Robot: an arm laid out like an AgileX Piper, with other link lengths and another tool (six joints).
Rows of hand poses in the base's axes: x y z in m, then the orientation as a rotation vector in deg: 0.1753, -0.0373, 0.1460, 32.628, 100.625, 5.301; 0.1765, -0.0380, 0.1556, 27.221, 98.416, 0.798; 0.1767, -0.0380, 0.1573, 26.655, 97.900, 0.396; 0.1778, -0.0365, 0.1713, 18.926, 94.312, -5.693; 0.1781, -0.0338, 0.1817, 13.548, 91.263, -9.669; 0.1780, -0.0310, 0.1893, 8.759, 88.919, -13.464; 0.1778, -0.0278, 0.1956, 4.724, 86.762, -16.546; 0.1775, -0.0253, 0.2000, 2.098, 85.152, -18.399; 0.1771, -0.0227, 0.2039, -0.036, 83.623, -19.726; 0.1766, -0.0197, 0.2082, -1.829, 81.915, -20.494; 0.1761, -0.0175, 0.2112, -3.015, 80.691, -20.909; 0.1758, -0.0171, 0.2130, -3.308, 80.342, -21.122; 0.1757, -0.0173, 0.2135, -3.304, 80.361, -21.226; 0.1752, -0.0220, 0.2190, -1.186, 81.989, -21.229; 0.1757, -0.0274, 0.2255, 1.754, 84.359, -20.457; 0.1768, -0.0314, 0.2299, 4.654, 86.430, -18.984; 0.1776, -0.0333, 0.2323, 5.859, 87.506, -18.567
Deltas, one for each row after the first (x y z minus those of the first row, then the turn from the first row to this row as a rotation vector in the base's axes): 0.0012, -0.0007, 0.0096, -6.305, -2.097, 0.647; 0.0014, -0.0007, 0.0113, -6.957, -2.591, 0.686; 0.0025, 0.0008, 0.0253, -15.907, -5.701, 1.747; 0.0028, 0.0035, 0.0357, -22.114, -8.226, 2.532; 0.0027, 0.0063, 0.0433, -27.805, -9.886, 3.206; 0.0025, 0.0095, 0.0496, -32.586, -11.368, 3.811; 0.0022, 0.0120, 0.0540, -35.649, -12.518, 4.250; 0.0018, 0.0146, 0.0579, -38.069, -13.688, 4.660; 0.0013, 0.0176, 0.0622, -39.957, -15.171, 5.104; 0.0008, 0.0198, 0.0652, -41.166, -16.265, 5.430; 0.0005, 0.0202, 0.0670, -41.549, -16.544, 5.439; 0.0004, 0.0200, 0.0675, -41.614, -16.492, 5.382; -0.0001, 0.0153, 0.0730, -40.063, -14.836, 4.254; 0.0004, 0.0099, 0.0795, -37.377, -12.656, 3.167; 0.0015, 0.0059, 0.0839, -34.319, -10.951, 2.443; 0.0023, 0.0040, 0.0863, -33.145, -9.963, 2.091
